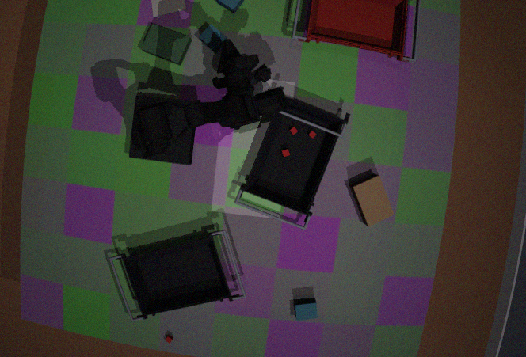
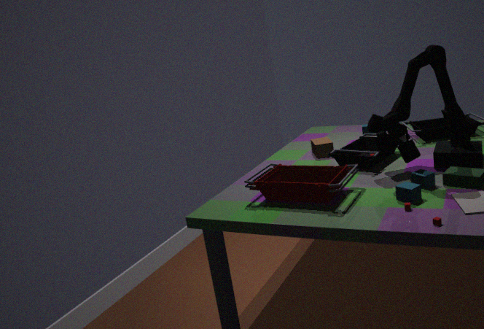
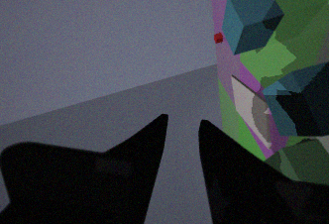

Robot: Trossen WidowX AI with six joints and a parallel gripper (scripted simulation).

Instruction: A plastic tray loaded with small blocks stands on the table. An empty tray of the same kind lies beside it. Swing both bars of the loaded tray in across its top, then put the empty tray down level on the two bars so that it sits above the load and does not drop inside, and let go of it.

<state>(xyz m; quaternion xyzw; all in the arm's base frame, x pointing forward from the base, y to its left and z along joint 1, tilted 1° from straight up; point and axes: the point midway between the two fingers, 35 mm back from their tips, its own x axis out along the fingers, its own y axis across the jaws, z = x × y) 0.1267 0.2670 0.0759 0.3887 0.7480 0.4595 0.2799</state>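
My gripper tip is 650 mm to the left of the black tray, 90 mm above it and 60 mm short of it. From my gripper tip the other things lie so: green box: 180 mm behind, 110 mm below, 40 mm to the right; then tan box: 500 mm ahead, 270 mm to the right, 100 mm below; then white sheet: 240 mm behind, 130 mm below, 120 mm to the left.
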